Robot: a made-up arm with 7 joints. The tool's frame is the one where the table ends. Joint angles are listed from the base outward.
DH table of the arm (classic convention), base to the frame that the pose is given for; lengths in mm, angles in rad. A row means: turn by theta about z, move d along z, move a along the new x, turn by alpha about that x. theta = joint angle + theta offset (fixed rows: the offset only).
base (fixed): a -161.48, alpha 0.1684, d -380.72, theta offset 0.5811
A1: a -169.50, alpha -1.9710, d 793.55, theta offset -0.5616
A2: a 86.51, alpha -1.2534, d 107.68, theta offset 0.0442
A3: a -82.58, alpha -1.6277, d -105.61, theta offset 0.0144
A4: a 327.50, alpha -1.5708, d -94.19, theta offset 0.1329
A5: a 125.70, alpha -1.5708, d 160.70, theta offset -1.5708
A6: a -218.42, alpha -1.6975, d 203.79, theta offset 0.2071
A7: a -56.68, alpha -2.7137, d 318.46, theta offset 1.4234
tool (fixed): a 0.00, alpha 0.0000, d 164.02, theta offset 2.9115
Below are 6 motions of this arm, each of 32 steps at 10 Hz.
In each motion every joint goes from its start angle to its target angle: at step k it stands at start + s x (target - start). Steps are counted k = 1, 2, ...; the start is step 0. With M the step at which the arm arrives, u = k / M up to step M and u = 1 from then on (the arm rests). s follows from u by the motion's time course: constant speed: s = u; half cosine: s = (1 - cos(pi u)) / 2; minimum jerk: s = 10 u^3 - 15 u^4 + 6 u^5.
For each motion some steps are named. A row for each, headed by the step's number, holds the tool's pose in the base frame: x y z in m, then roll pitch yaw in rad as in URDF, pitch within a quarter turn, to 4 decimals.
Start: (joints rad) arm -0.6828 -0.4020 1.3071 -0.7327 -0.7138 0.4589 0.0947
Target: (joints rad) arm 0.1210 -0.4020 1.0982 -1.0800 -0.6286 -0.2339 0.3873
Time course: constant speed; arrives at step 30
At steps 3, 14, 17, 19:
3: -0.0755 -0.6175 0.3228 -0.2460 0.5775 -2.7121
14: 0.0892 -0.4968 0.1787 -0.6873 0.6297 -2.5012
17: 0.1161 -0.4486 0.1466 -0.8012 0.6298 -2.4352
19: 0.1287 -0.4147 0.1270 -0.8745 0.6272 -2.3879

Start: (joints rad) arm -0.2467 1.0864 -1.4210 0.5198 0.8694 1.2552 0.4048
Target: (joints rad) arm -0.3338 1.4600 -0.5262 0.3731 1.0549 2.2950 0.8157
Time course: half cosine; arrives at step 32
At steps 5, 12, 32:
5: 0.3615 -0.1625 0.8596 1.7023 -0.2841 1.3325
12: 0.5036 -0.1548 0.7255 2.0228 -0.1110 1.4081
32: 0.6294 -0.2561 0.1296 3.0526 -0.1193 1.5820

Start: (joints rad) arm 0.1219 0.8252 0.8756 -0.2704 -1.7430 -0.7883 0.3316
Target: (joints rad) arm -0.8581 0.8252 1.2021 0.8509 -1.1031 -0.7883 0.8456
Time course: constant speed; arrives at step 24
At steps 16, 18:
16: -0.2073 -0.4250 0.5084 0.0570 -1.0667 1.9963
18: -0.1939 -0.4268 0.5420 0.2141 -1.0278 1.8490

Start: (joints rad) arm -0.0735 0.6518 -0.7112 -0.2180 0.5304 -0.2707 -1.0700
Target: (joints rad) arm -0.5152 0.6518 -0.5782 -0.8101 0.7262 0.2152 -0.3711
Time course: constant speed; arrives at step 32
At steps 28, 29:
28: 0.1301 0.2969 0.2794 1.2904 0.1731 1.1771
29: 0.1372 0.2954 0.2760 1.3223 0.1977 1.1683

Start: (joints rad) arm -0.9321 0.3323 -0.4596 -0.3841 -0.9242 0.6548 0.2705
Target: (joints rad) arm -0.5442 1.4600 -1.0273 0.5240 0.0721 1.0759 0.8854
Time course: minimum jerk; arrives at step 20
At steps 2, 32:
2: 0.4628 -0.3966 0.2325 -0.3987 0.5743 -2.0223
32: 0.5429 -0.3362 0.3450 2.6894 1.0734 1.2389

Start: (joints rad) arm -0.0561 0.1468 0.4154 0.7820 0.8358 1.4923 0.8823
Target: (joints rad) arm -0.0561 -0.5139 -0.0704 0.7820 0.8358 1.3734 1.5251
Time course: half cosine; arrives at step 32
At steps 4, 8, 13, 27, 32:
4: 0.1035 0.2110 1.0759 0.5178 0.5230 0.0391
8: 0.0352 0.2204 1.0927 0.4844 0.4994 0.0545
13: -0.0991 0.2316 1.1084 0.4096 0.4489 0.0742
27: -0.4624 0.2136 1.0372 0.1604 0.2582 0.0731
32: -0.4953 0.2079 1.0213 0.1349 0.2341 0.0696

